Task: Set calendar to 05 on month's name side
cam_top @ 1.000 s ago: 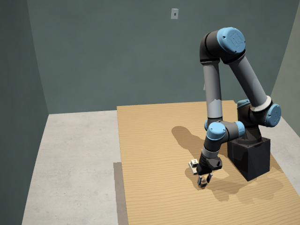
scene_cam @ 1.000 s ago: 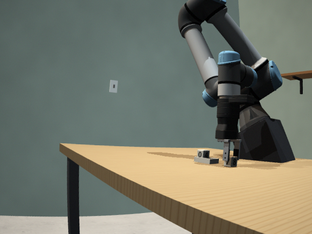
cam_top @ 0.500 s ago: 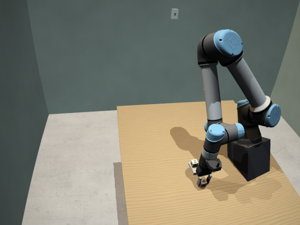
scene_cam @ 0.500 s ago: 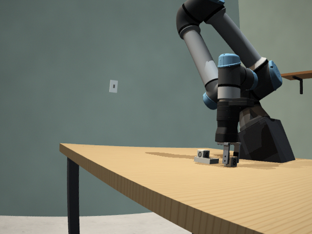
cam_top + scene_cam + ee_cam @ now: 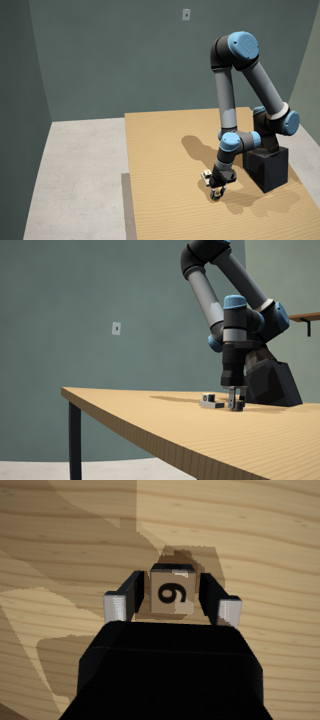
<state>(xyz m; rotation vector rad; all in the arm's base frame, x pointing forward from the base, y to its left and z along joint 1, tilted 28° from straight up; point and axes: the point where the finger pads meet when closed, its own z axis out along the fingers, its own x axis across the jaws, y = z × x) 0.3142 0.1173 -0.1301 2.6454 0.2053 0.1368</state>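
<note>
Right now the small calendar tray is 11 cm to the right of my hand, 2 cm below it and 1 cm ahead of it.
</note>
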